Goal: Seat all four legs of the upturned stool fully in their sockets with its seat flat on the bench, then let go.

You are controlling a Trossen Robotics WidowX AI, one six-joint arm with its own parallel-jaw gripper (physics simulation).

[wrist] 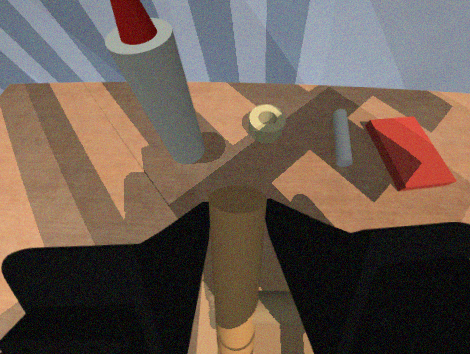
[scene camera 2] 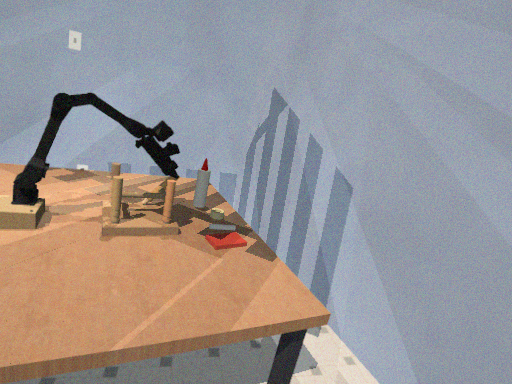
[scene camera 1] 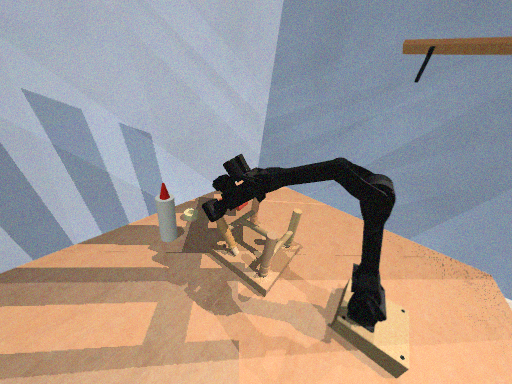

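Seen in the pictures: gripper, fingertip midpoint: [wrist: 236, 207] [scene camera 2: 176, 176]; arm's base, origin of the base link: [scene camera 2: 24, 201] [scene camera 1: 361, 314].
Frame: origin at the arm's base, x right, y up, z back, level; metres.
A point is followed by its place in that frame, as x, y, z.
Note:
The upturned stool's pale wooden seat [scene camera 1: 278, 273] {-0.025, -0.024, -0.247} [scene camera 2: 140, 231] {0.157, -0.039, -0.368} lies on the bench. Three legs stand close to upright on it: the front leg [scene camera 1: 267, 257] {-0.078, 0.073, -0.278}, the right leg [scene camera 1: 295, 223] {0.103, 0.100, -0.275} and the back leg [scene camera 1: 255, 212] {0.107, 0.054, -0.453}. Crossbars run between legs. The fourth leg [scene camera 1: 228, 237] {-0.071, 0.042, -0.440} [wrist: 237, 260] {-0.062, 0.110, -0.496} leans in scene camera 1, its light lower end at the seat's left part; its depth in the socket cannot be told. My gripper [scene camera 1: 216, 214] {-0.063, 0.110, -0.525} [scene camera 2: 175, 175] {-0.063, 0.110, -0.525} [wrist: 236, 207] {-0.063, 0.110, -0.525} is shut on this leaning leg near its top end. The leg's lower end is out of the wrist view.
A grey bottle with a red tip [scene camera 1: 167, 220] {-0.167, 0.050, -0.650} [scene camera 2: 201, 190] {-0.125, 0.034, -0.668} [wrist: 160, 95] {-0.143, 0.087, -0.648} stands beyond the stool. Near it are a pale ring [scene camera 2: 217, 216] {0.015, -0.040, -0.713} [wrist: 265, 135] {-0.019, -0.032, -0.691}, a grey rod [scene camera 2: 222, 227] {0.128, -0.040, -0.695} [wrist: 342, 137] {0.111, -0.033, -0.690} and a red block [scene camera 2: 226, 241] {0.253, -0.038, -0.665} [wrist: 420, 155] {0.240, -0.038, -0.660}, by the bench's far edge.

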